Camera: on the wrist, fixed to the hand. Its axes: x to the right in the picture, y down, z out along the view.
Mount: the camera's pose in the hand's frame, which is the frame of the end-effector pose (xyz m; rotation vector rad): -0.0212 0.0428 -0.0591 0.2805 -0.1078 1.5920
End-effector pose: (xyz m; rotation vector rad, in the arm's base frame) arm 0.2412 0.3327 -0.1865 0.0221 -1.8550 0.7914
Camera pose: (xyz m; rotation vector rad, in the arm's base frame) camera 0.2832 0.3900 -0.2134 -1.3792 -1.5649 2.0945
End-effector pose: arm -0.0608 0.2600 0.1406 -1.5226 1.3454 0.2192
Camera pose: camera -0.1307 0.2353 0.1574 0.0793 2.0879 0.9978
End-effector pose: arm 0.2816 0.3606 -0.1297 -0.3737 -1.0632 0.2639
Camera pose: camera 0.3227 0.3811 -0.1902 -0.8962 -0.5971 1.8328
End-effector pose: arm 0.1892 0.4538 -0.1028 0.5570 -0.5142 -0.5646
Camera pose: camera 0.2235 0.5175 -0.1262 0.2333 -0.9544 1.0104
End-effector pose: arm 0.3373 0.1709 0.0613 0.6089 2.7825 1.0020
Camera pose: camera 0.3562 0.1576 0.1337 -2.3157 -1.5007 -0.4159
